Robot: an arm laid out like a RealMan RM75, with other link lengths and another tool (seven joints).
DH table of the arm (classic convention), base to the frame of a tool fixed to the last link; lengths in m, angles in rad. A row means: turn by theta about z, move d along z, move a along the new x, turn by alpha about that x. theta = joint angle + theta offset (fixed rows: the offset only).
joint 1: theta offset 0, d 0.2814, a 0, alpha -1.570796
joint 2: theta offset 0, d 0, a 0, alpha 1.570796
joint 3: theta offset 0, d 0.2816, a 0, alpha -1.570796
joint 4: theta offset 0, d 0, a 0, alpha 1.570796
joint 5: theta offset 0, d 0.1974, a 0, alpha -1.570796
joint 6: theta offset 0, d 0, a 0, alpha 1.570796
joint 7: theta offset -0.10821, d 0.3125, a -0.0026, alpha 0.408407
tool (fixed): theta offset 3.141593, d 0.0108, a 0, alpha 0
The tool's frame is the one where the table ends.
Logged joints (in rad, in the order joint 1, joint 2, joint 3, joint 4, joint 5, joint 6, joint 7), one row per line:
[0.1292, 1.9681, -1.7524, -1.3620, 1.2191, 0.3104, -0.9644]
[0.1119, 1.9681, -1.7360, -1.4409, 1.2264, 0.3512, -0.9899]
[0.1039, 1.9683, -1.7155, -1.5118, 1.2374, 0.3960, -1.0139]
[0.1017, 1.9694, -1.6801, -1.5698, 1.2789, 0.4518, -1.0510]
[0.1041, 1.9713, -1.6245, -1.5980, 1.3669, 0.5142, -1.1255]
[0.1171, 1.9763, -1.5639, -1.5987, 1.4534, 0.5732, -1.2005]
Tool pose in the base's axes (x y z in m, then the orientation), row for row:
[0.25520, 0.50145, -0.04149, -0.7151, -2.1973, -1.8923]
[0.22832, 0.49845, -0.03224, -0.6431, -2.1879, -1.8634]
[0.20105, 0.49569, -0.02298, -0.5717, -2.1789, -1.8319]
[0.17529, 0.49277, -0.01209, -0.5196, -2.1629, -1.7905]
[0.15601, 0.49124, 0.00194, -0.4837, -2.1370, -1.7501]
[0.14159, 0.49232, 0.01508, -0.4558, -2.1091, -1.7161]
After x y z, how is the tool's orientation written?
As a rotation vector, in radians.
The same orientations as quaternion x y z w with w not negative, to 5 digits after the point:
[-0.23871, -0.73349, -0.63168, 0.07738]
[-0.21732, -0.73934, -0.62969, 0.09816]
[-0.19551, -0.74513, -0.62646, 0.11877]
[-0.18010, -0.74971, -0.62063, 0.14255]
[-0.17004, -0.75125, -0.61524, 0.16789]
[-0.16228, -0.75090, -0.61098, 0.19111]

